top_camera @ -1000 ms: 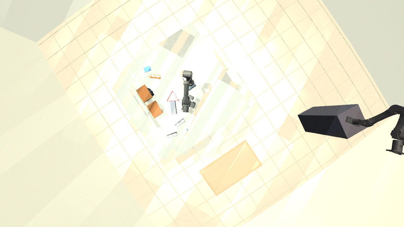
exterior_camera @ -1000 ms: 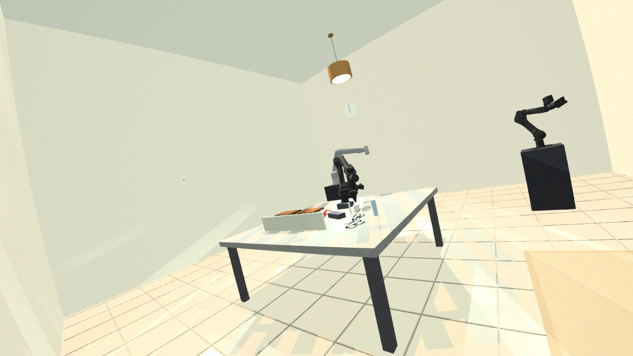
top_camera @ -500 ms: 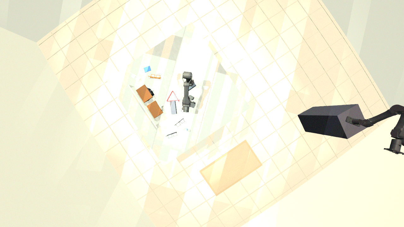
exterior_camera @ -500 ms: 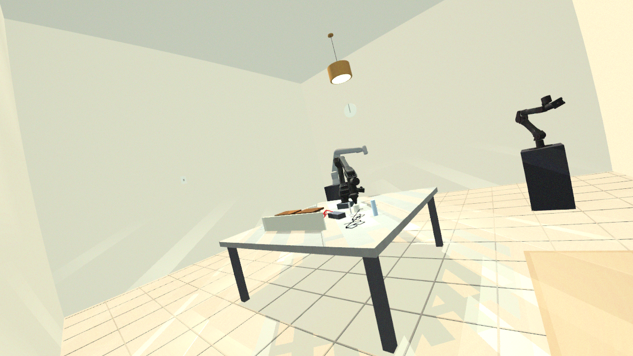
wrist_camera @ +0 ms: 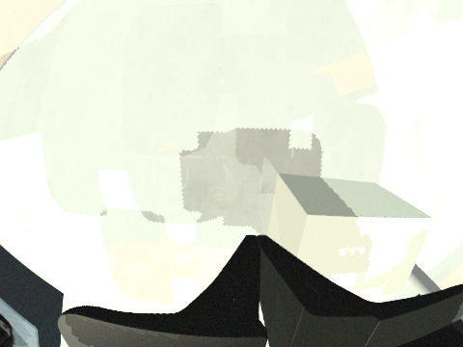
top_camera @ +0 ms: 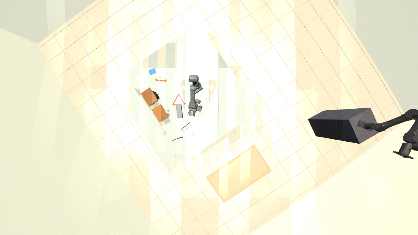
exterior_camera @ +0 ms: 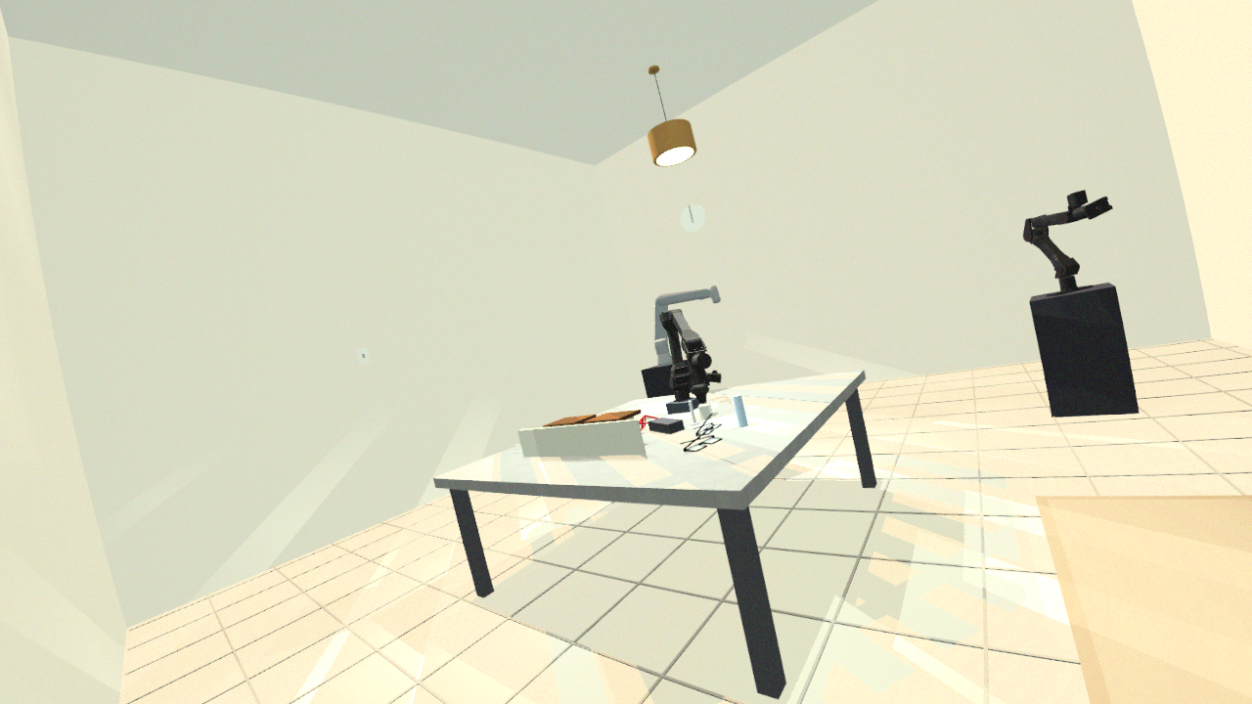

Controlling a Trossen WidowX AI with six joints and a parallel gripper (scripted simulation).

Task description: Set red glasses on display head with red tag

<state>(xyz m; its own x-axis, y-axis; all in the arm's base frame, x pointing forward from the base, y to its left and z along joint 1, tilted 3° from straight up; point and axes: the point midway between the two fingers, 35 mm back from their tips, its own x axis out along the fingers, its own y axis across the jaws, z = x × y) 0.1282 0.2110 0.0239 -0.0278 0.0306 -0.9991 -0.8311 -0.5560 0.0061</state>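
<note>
Now: the dark box 19 cm ahead of my gripper tip, 5 cm to the right of it and 1 cm below it. The rest, counted from my gripper tip: long white wall: 48 cm ahead, 21 cm to the right, 2 cm above; pale box: 3 cm ahead, 2 cm to the left; blue square: 27 cm ahead, 63 cm to the right, 3 cm below.
</note>
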